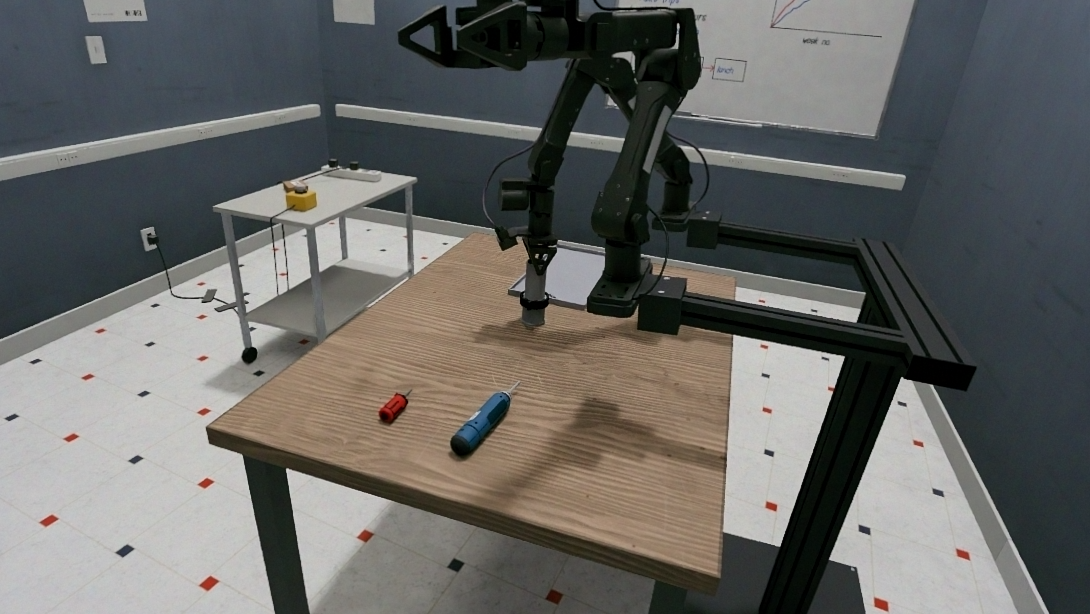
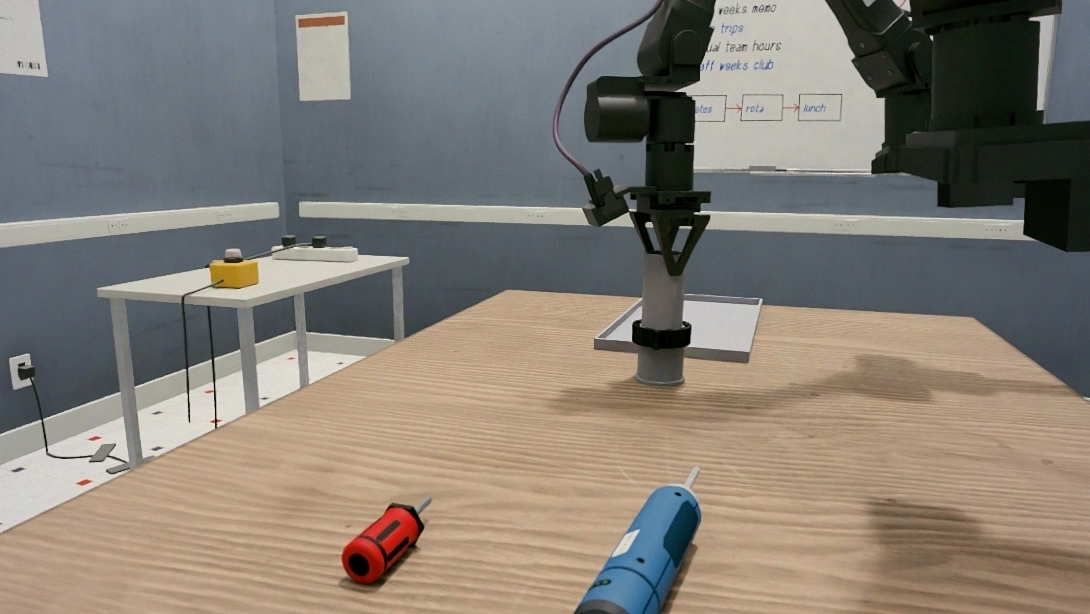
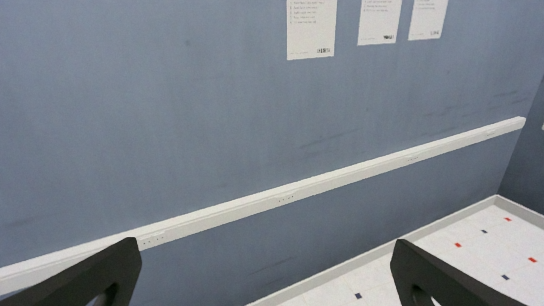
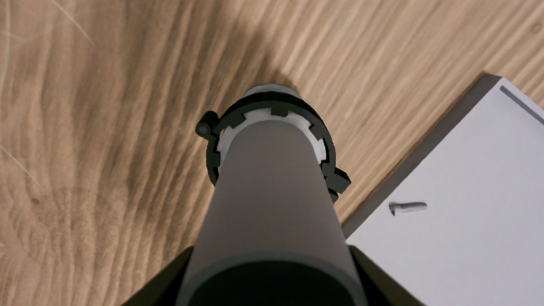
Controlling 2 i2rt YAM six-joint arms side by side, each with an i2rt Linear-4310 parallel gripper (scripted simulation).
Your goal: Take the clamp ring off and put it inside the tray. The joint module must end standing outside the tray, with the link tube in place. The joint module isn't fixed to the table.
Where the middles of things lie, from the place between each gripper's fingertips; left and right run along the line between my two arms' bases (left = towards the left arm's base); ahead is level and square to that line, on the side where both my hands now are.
I see my right gripper 30 mm above the grey link tube [image 2: 662, 295] and 10 mm short of it. Round my right hand: dark clamp ring [image 2: 665, 339]: 80 mm below; grey tray [image 2: 721, 326]: 320 mm to the right, 140 mm below, 30 mm ahead; grey joint module [image 2: 664, 367]: 110 mm below, 10 mm ahead.
Now: left hand [image 1: 426, 37] 20 cm short of the red screwdriver [image 2: 373, 551], 19 cm to the left of it and 65 cm above it. Round my left hand: dark clamp ring (13 cm ahead, 67 cm to the right, 61 cm below); then grey link tube (13 cm ahead, 66 cm to the right, 56 cm below); then grey joint module (13 cm ahead, 66 cm to the right, 64 cm below).
